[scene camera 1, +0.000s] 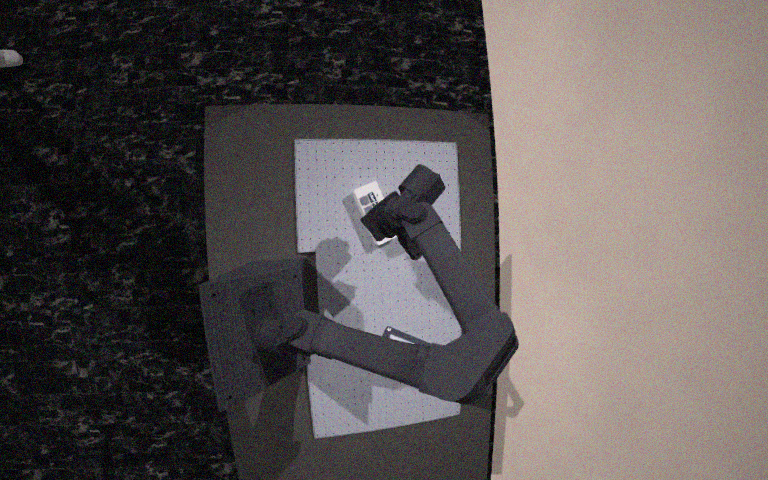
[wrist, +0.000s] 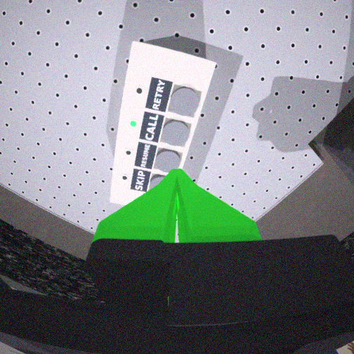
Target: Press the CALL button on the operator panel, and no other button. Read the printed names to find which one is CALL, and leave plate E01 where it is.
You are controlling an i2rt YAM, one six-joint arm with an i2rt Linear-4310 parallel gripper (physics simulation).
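Places are measured from the arm's base along level axes (x ahead, y left, z up), in centimetres.
Pixels of known places: arm's base, link origin: [scene camera 1: 265, 333].
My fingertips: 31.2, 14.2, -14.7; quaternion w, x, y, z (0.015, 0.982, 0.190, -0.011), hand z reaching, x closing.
Ahead of a thing's pixels: the offset from my fingertips to its top centre, as dx, dy, dz. Level surfaces: height alone.
The white operator panel {+1.5, +1.7, -6.9} [scene camera 1: 369, 189] [wrist: 170, 60] has four round grey buttons beside dark printed labels. In the wrist view the CALL button [wrist: 175, 132] lies between the RETRY button [wrist: 184, 100] and the RESUME button [wrist: 168, 160]. A green light [wrist: 133, 123] is lit beside the CALL label [wrist: 151, 127]. My gripper [wrist: 176, 177] is shut and empty; its green tips appear over the panel's right edge, just below RESUME, and partly cover the SKIP button [wrist: 158, 180]. Its height is unclear. In the scene view, my gripper hides much of the panel. A dark-edged plate {-3.1, -41.8, -10.3} [scene camera 1: 402, 337] is partly behind the arm, its print unreadable.
The panel stands on a pale perforated board {dz -12.5} [scene camera 1: 322, 169] [wrist: 280, 40] on a brown table {dz -13.8} [scene camera 1: 249, 169]. The arm [scene camera 1: 368, 352] spans the board from its base at the left. A beige surface [scene camera 1: 623, 226] lies along the table's right side. Shadows fall across the board.
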